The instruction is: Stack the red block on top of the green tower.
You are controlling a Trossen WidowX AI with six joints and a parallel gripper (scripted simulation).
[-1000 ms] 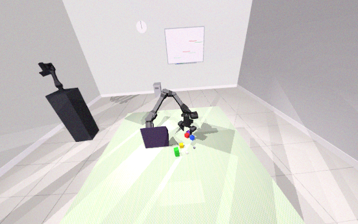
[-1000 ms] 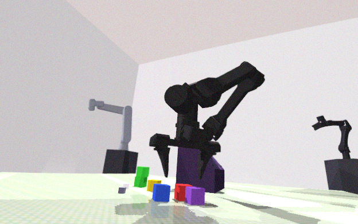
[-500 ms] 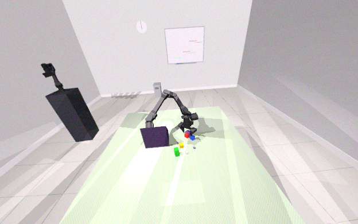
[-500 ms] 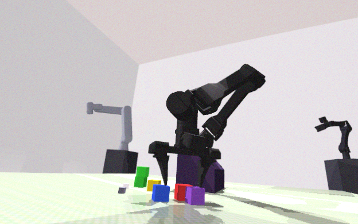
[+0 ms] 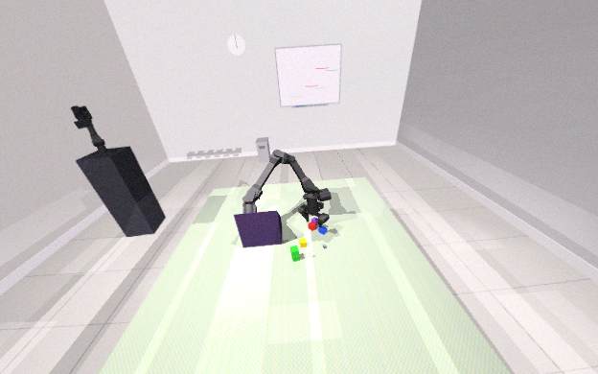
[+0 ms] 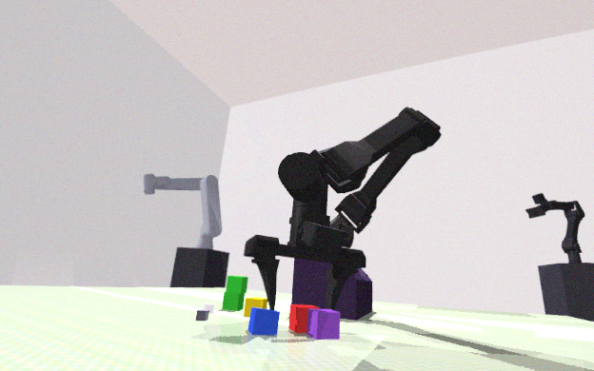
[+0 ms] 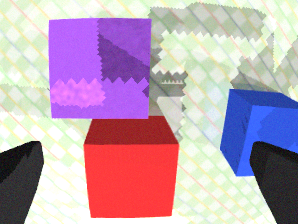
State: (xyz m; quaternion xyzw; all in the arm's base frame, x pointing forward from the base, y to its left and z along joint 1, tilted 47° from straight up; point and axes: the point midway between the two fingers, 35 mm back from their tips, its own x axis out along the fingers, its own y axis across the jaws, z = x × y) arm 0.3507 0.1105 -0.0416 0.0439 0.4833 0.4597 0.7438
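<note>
The red block lies 1 cm below my gripper tip and 1 cm behind it. Round my gripper tip: purple block (4 cm to the left, 1 cm below, 1 cm ahead); blue block (4 cm to the right, 4 cm ahead, 1 cm below); yellow block (12 cm to the right, 9 cm behind, 1 cm below).
</note>
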